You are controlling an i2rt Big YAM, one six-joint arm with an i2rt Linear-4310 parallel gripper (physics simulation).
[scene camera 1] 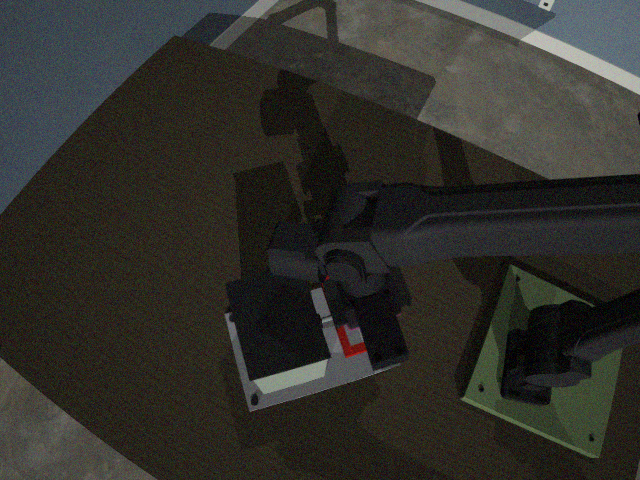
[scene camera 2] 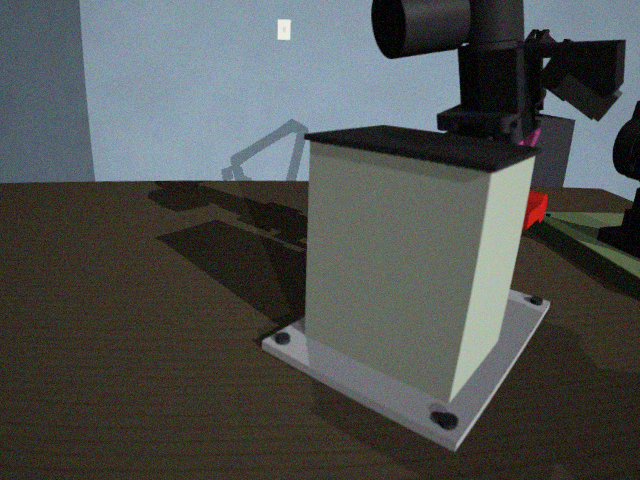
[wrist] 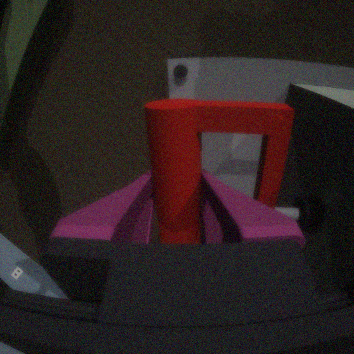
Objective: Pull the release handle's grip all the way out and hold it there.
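The red release handle (scene camera 1: 352, 350) (scene camera 2: 536, 208) (wrist: 175, 160) is a loop with a thick round grip bar on its outer side. In the wrist view its inner bar meets a short pale rod (wrist: 287, 213) that comes out of the dark side of the box. My gripper (wrist: 176, 177) has its magenta fingers closed on both sides of the grip bar, touching it. The box (scene camera 1: 289, 330) (scene camera 2: 392, 258) is pale with a black top and hides most of the handle in the scene camera 2 view. The near end of the grip is hidden behind the gripper body in the wrist view.
The box stands on a grey base plate (scene camera 1: 310, 384) (scene camera 2: 372, 390) (wrist: 225, 80) with dark bolts at its corners. A green plate (scene camera 1: 547, 428) (scene camera 2: 594, 235) carries the arm's base to the right. The dark wooden table (scene camera 1: 129, 232) (scene camera 2: 155, 361) lies beneath.
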